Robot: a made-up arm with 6 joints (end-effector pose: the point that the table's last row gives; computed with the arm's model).
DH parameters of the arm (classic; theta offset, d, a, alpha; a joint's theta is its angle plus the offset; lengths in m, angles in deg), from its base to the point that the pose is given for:
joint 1: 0 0.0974 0 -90
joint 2: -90 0 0.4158 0
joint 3: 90 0.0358 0 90
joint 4: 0 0.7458 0 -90
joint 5: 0 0 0 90
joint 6: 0 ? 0 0
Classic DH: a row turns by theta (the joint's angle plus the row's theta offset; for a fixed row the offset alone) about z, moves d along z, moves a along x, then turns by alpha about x.
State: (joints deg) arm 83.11 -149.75 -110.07 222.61 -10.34 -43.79
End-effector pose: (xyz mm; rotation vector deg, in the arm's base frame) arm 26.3 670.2 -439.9 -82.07 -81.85 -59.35
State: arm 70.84 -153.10 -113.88 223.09 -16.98 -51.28
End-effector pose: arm 167.4 683.3 -352.8 -83.07 -81.71 -69.87
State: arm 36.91 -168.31 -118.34 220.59 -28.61 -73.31
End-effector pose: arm 569.1 531.5 -110.8 -87.90 -87.42 -110.68
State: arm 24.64 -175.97 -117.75 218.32 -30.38 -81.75
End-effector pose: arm 690.7 408.7 -19.8 89.20 89.32 124.11
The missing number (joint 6, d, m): 0.1523
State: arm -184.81 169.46 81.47 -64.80 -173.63 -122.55
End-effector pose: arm 477.4 -91.4 -512.4 -75.36 -44.19 101.70
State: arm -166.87 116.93 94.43 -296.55 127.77 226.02
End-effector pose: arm 47.0 -136.4 -620.1 44.70 5.71 8.47
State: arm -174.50 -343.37 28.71 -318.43 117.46 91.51
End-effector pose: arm -655.5 -189.2 898.8 124.81 -72.85 18.64
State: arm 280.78 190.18 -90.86 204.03 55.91 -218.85
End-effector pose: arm 127.9 -754.8 -332.8 43.63 37.23 -104.52
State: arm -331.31 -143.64 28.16 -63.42 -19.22 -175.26
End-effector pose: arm -951.0 -428.5 -640.4 -107.60 -85.51 64.96
